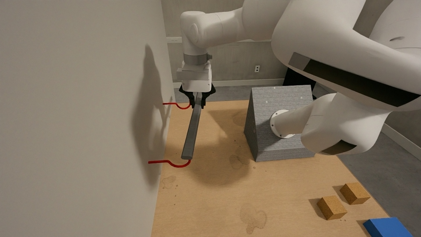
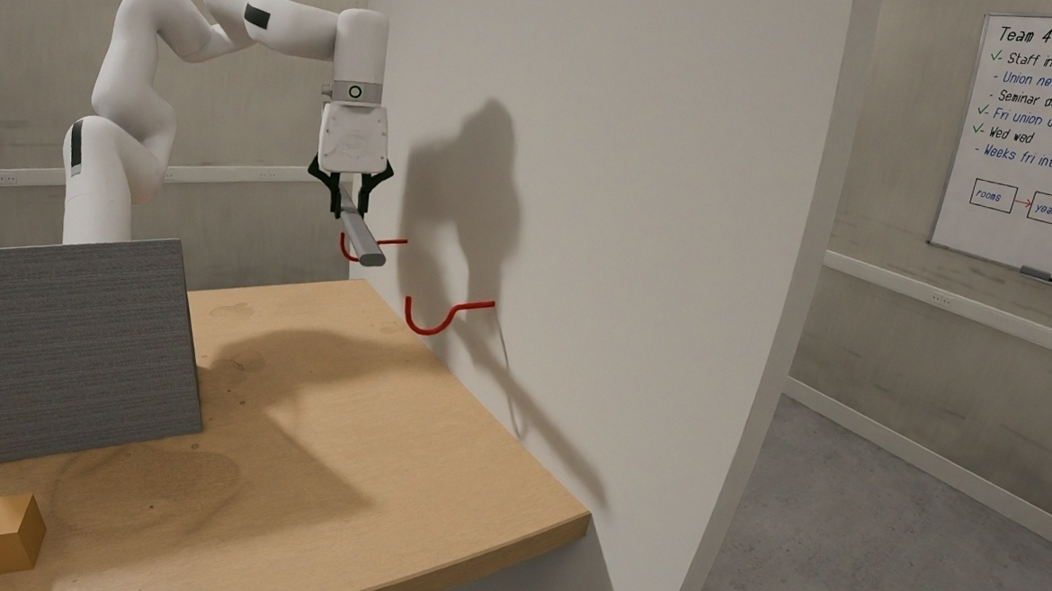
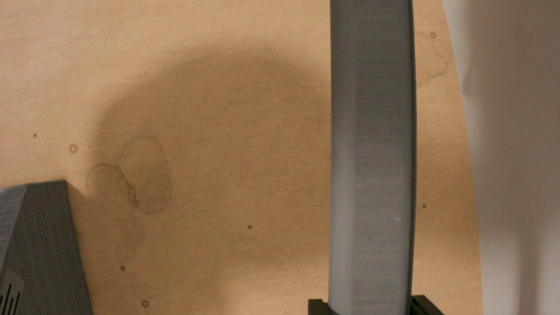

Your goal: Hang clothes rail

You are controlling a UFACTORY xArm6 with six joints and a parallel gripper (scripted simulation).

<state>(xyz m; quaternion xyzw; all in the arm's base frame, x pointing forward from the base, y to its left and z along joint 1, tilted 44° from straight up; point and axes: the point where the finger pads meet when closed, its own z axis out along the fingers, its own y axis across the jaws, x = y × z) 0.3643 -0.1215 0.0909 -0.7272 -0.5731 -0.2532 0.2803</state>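
Now: the grey clothes rail 10 mm below my hand. From my hand the other things lie so: white wall: 200 mm ahead, 10 mm to the right, 140 mm above; blue block: 550 mm behind, 420 mm to the left, 260 mm below.
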